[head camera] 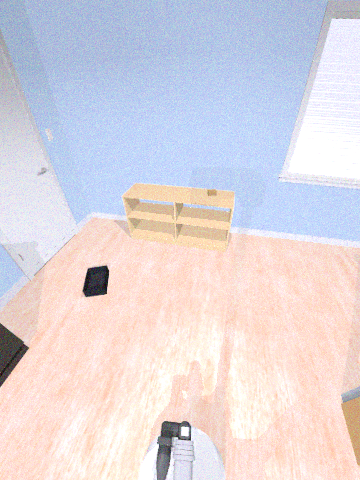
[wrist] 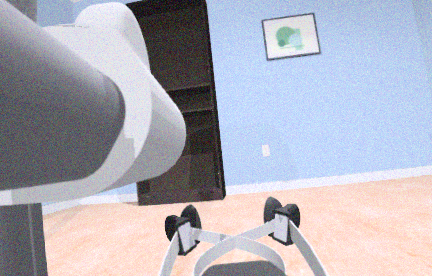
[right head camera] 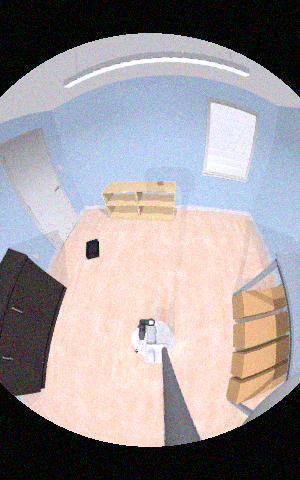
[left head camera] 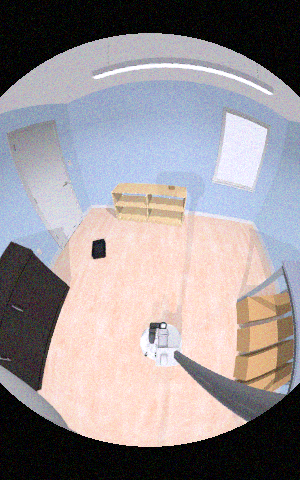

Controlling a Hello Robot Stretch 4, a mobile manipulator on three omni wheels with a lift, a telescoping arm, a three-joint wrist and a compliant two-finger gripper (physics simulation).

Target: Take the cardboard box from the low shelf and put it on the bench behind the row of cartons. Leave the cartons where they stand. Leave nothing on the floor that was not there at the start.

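Places are measured from the robot's base along level axes (x back, y right, z up), in metres.
Where they show: gripper, between the fingertips: (wrist: 231, 216) (right head camera: 140, 353) (left head camera: 150, 357).
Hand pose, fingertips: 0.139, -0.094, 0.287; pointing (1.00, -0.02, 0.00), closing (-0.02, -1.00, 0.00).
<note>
Each offset is from my fingertips to the top centre of the thing, as dx, dy, dz. "spot": to the spot under its first point. Level surfaces: height alone.
A small brown cardboard box (head camera: 212, 192) (left head camera: 171, 187) (right head camera: 160, 183) sits on the top board of the low wooden shelf @(dz +0.295) (head camera: 160, 192) (left head camera: 135, 189) (right head camera: 125, 187), right of its middle, against the far wall. Part of the grey-blue bench (head camera: 351, 394) (left head camera: 292, 275) (right head camera: 290, 270) shows at the right edge of the head views. The row of cartons on its top does not show clearly. My gripper (wrist: 231, 216) is open and empty in the wrist view, with floor behind its fingers, far from the box.
Several large cartons (head camera: 352, 425) @(spot: -0.006, +1.241, -0.045) (left head camera: 262, 332) (right head camera: 260, 334) stand under the bench. A black box-like object @(-1.366, -0.859, -0.215) (head camera: 96, 281) (left head camera: 99, 249) (right head camera: 92, 249) lies on the floor left of the shelf. A dark cabinet (left head camera: 30, 310) (right head camera: 30, 320) stands at left. The wrist view shows a tall dark bookcase (wrist: 216, 100).
</note>
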